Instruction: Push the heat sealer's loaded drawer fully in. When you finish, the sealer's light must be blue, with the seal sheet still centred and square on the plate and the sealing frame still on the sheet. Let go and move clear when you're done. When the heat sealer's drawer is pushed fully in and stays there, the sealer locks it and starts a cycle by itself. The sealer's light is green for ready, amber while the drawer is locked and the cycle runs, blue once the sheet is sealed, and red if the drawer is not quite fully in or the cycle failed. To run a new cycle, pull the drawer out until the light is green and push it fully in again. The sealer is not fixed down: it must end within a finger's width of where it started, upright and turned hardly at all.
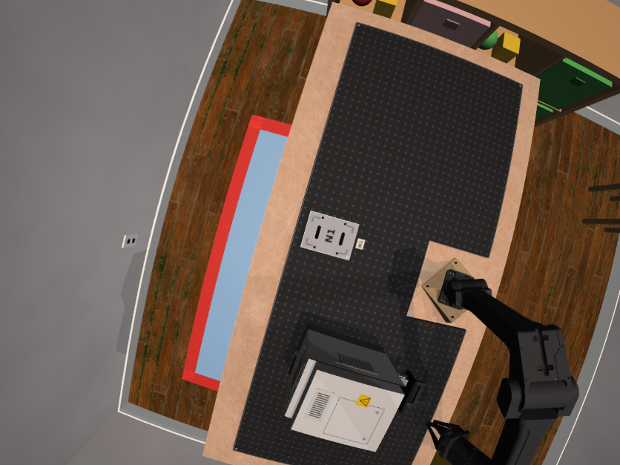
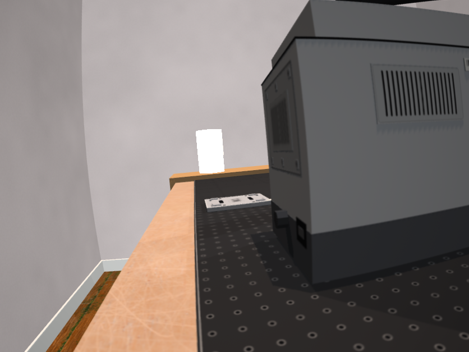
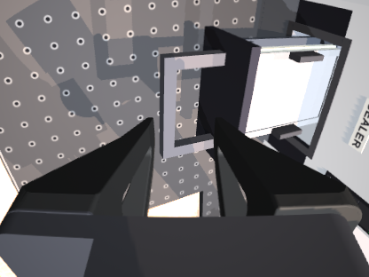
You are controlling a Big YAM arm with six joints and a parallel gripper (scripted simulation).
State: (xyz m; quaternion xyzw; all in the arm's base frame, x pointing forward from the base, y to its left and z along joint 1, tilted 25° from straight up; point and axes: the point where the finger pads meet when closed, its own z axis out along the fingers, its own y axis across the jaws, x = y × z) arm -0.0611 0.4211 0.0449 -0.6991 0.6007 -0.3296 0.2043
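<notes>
My gripper is now 15 cm short of the plate, 9 cm above it and 4 cm to the left of it.
</notes>
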